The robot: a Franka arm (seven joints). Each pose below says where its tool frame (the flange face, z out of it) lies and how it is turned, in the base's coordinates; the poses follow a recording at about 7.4 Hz.
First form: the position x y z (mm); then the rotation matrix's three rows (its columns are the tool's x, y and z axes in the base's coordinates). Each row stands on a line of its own.
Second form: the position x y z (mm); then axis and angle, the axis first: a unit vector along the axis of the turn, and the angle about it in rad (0 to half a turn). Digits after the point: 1 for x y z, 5 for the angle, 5 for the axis.
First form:
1:
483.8 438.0 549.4
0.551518 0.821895 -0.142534
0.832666 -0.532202 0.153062
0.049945 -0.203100 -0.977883
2:
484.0 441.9 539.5
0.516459 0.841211 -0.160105
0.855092 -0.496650 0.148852
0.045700 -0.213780 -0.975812
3:
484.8 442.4 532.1
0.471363 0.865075 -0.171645
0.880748 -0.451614 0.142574
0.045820 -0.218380 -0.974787
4:
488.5 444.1 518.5
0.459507 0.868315 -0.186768
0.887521 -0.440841 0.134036
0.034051 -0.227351 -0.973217
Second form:
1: 483.8 438.0 549.4 -0.87944 -0.47527 0.02660 2.93769
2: 484.0 441.9 539.5 -0.86922 -0.49331 0.03327 2.93145
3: 484.8 442.4 532.1 -0.85597 -0.51570 0.03717 2.92915
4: 488.5 444.1 518.5 -0.85244 -0.52086 0.04530 2.92800
